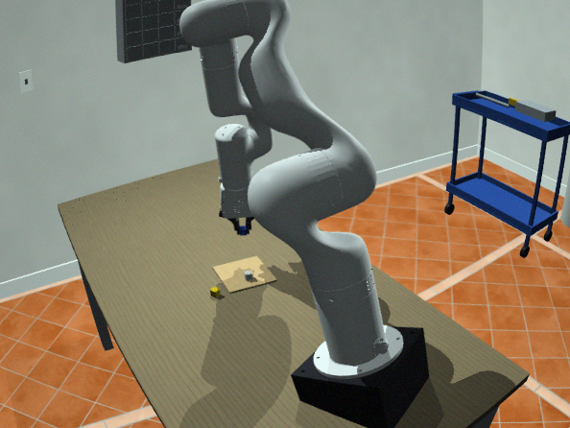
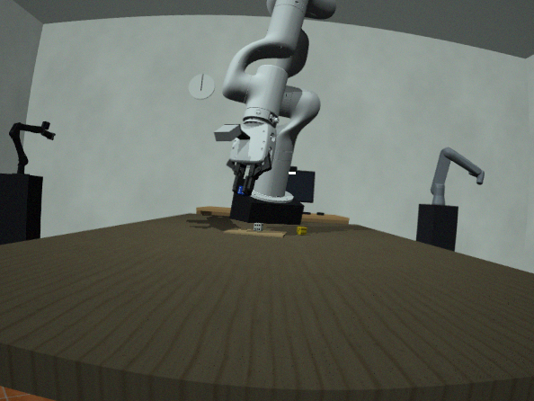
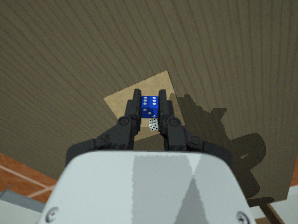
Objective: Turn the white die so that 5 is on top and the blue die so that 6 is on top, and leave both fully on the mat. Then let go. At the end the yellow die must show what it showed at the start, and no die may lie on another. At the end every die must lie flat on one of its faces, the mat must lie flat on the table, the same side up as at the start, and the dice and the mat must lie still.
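My hand is 110 mm above the tan mat, 60 mm past it and 50 mm to the right of it. From my hand the other things lie so: white die 100 mm below, 90 mm behind, 50 mm to the left; then yellow die 170 mm to the left, 110 mm below, 80 mm behind; then blue die 10 mm below.
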